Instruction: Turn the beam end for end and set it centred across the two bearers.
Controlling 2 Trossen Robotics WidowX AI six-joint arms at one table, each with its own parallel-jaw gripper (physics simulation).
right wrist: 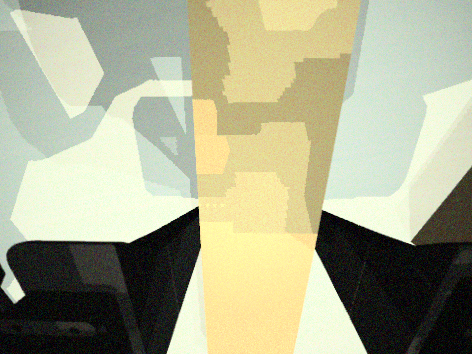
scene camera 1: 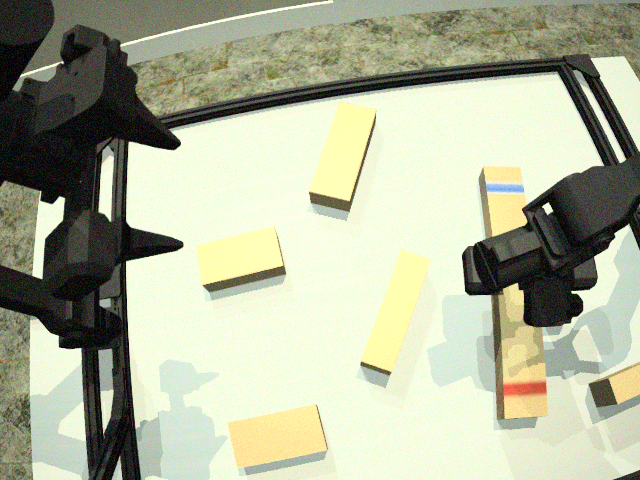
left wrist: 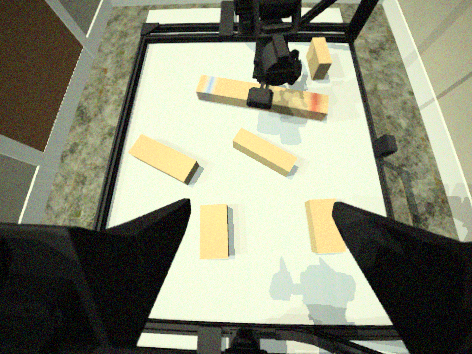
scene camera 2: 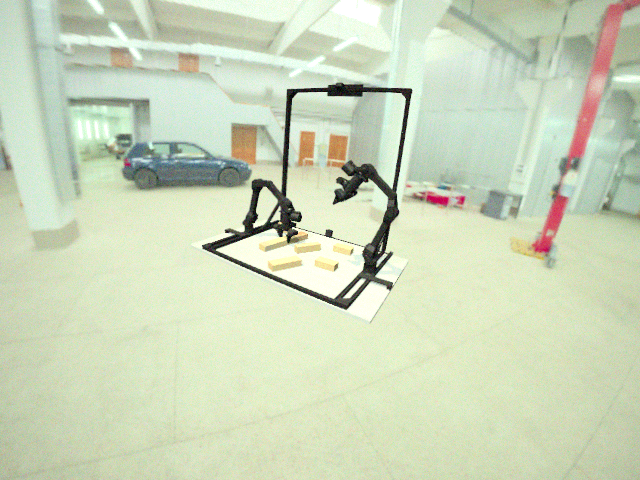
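Where they show: left gripper, fingertip midpoint: (scene camera 1: 178, 193) (left wrist: 261, 206) (scene camera 2: 336, 203); right gripper, fingertip midpoint: (right wrist: 254, 211) (scene camera 1: 512, 287) (scene camera 2: 284, 241); left arm's base, origin of the base link: (scene camera 1: 101, 329) (left wrist: 244, 347) (scene camera 2: 369, 271); right arm's base, origin of the base link: (left wrist: 246, 29) (scene camera 2: 248, 232).
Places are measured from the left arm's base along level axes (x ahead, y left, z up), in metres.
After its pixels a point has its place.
The beam (scene camera 1: 505, 214) {x 0.635, y 0.063, z 0.019 m} (left wrist: 227, 88) {x 0.636, y 0.056, z 0.019 m} (right wrist: 256, 288) {x 0.627, y -0.004, z 0.019 m} is a long wooden bar with a blue band at one end and a red band at the other. It lies flat on the white table (scene camera 1: 413, 143) {x 0.536, y 0.234, z -0.019 m} at the right of scene camera 1. My right gripper (scene camera 1: 499, 269) (scene camera 2: 290, 232) {x 0.620, y -0.044, z -0.005 m} (left wrist: 260, 98) {x 0.620, y -0.044, z -0.005 m} (right wrist: 254, 211) {x 0.620, y -0.044, z -0.005 m} is down over its middle, with both fingers against its long sides. My left gripper (scene camera 1: 177, 192) {x 0.247, y -0.001, z 0.339 m} (scene camera 2: 339, 195) {x 0.247, y -0.001, z 0.339 m} (left wrist: 261, 206) {x 0.247, y -0.001, z 0.339 m} is open and empty, held high at the left side. Two short blocks (scene camera 1: 241, 257) {x 0.238, y 0.069, z 0.019 m} (scene camera 1: 277, 435) {x 0.253, y -0.186, z 0.019 m} lie flat and apart.
Two longer pale blocks (scene camera 1: 344, 154) {x 0.414, y 0.210, z 0.019 m} (scene camera 1: 395, 318) {x 0.433, y -0.059, z 0.025 m} lie at angles in the middle of the table. A further small block (left wrist: 319, 57) {x 0.729, y -0.215, z 0.044 m} stands near the right arm's base. A black frame (scene camera 1: 366, 86) {x 0.483, y 0.360, z -0.004 m} rims the table.
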